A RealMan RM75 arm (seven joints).
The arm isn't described. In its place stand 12 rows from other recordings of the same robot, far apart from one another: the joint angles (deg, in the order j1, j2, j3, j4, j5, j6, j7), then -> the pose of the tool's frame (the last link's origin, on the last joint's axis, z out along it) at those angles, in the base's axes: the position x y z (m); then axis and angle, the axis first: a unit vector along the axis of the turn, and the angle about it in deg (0 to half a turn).
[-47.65 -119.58 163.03 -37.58 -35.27 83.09 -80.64] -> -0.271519, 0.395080, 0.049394, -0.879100, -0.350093, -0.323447, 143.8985
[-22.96 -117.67 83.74 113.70 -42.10 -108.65 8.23] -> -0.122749, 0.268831, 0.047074, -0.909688, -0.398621, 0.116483, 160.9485
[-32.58 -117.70 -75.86 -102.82 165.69 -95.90 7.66] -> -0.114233, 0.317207, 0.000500, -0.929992, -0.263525, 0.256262, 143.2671
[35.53 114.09 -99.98 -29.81 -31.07 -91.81 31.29] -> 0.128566, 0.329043, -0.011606, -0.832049, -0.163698, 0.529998, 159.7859
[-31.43 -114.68 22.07 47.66 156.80 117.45 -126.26] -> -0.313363, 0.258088, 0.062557, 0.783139, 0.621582, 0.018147, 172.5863
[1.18 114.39 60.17 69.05 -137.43 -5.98 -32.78] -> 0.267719, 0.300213, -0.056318, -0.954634, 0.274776, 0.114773, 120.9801
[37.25 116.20 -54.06 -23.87 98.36 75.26 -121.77] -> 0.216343, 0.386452, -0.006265, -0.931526, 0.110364, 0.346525, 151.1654
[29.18 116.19 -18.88 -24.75 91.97 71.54 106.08] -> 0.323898, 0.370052, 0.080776, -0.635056, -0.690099, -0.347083, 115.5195
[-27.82 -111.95 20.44 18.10 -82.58 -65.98 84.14] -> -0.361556, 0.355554, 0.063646, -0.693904, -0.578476, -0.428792, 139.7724
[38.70 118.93 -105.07 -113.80 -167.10 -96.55 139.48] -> 0.038388, 0.308878, 0.012630, -0.956902, -0.123841, -0.262682, 146.0738
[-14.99 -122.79 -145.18 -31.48 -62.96 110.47 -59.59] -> -0.291795, 0.198613, -0.025458, -0.914669, -0.182435, -0.360690, 174.7732
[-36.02 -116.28 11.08 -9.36 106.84 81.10 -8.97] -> -0.240347, 0.321326, -0.063840, -0.924158, -0.006912, -0.381947, 137.1747
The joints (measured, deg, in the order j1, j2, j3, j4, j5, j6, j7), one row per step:
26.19 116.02 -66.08 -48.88 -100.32 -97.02 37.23
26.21 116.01 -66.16 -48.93 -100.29 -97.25 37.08
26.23 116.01 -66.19 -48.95 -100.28 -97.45 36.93
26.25 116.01 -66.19 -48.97 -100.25 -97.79 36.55
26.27 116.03 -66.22 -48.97 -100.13 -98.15 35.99
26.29 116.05 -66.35 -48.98 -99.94 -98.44 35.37
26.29 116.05 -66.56 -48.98 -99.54 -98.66 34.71
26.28 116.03 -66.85 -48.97 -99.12 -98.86 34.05
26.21 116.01 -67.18 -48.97 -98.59 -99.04 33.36
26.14 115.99 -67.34 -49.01 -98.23 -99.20 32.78
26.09 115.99 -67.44 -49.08 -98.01 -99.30 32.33
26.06 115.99 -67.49 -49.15 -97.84 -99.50 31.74
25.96 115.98 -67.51 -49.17 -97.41 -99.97 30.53
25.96 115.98 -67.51 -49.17 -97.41 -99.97 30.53
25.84 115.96 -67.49 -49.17 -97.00 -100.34 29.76
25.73 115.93 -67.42 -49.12 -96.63 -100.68 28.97
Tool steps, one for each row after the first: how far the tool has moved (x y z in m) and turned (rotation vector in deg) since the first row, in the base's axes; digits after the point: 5 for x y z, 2 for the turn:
-0.00047 -0.00050 0.00004 -0.15 0.05 0.33
-0.00081 -0.00092 0.00007 -0.27 0.11 0.59
-0.00127 -0.00160 0.00025 -0.37 0.24 1.11
-0.00198 -0.00238 0.00031 -0.43 0.47 1.80
-0.00287 -0.00311 0.00017 -0.44 0.71 2.56
-0.00399 -0.00370 0.00010 -0.36 1.07 3.33
-0.00503 -0.00438 -0.00006 -0.32 1.41 4.10
-0.00602 -0.00522 -0.00021 -0.23 1.82 4.86
-0.00663 -0.00579 0.00000 -0.07 2.13 5.47
-0.00712 -0.00613 0.00014 0.08 2.33 5.96
-0.00765 -0.00659 0.00040 0.24 2.53 6.62
-0.00836 -0.00774 0.00112 0.57 3.08 7.81
-0.00836 -0.00774 0.00112 0.57 3.08 7.81
-0.00875 -0.00866 0.00190 0.81 3.59 8.51
-0.00890 -0.00946 0.00274 1.10 4.07 9.17

